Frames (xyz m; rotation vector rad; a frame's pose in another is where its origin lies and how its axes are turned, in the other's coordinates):
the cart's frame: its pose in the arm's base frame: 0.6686 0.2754 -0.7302 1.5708 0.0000 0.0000
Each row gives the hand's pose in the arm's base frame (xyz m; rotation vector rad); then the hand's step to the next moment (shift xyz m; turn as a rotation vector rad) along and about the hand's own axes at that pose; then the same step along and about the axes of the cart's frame.
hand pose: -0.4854 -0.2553 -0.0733 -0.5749 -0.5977 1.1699
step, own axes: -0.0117 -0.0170 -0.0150 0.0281 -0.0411 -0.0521
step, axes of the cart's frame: 0.0185 -0.0004 0.0176 0.0712 -0.0050 -0.0096
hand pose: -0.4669 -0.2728 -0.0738 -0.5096 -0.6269 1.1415
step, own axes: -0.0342 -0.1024 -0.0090 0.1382 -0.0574 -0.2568
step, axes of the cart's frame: 0.0651 0.0546 0.0672 0.2540 -0.1208 -0.0961
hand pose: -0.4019 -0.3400 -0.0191 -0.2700 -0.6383 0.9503
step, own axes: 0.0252 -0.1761 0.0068 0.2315 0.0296 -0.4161
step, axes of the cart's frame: 0.1242 0.0999 0.0793 0.3327 -0.2519 -0.2313
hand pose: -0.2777 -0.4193 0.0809 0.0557 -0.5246 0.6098
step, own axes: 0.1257 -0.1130 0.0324 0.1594 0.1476 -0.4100
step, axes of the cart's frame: 0.1357 0.1007 0.0326 0.2139 -0.2936 -0.2887
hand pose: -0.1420 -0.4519 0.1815 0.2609 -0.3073 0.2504
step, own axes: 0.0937 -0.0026 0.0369 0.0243 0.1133 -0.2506
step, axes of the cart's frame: 0.0775 0.0641 -0.0058 0.0568 -0.1985 -0.1833
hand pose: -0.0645 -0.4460 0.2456 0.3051 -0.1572 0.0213
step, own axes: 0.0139 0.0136 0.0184 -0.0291 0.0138 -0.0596
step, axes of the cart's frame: 0.0103 0.0236 -0.0074 -0.0204 -0.0566 -0.0312
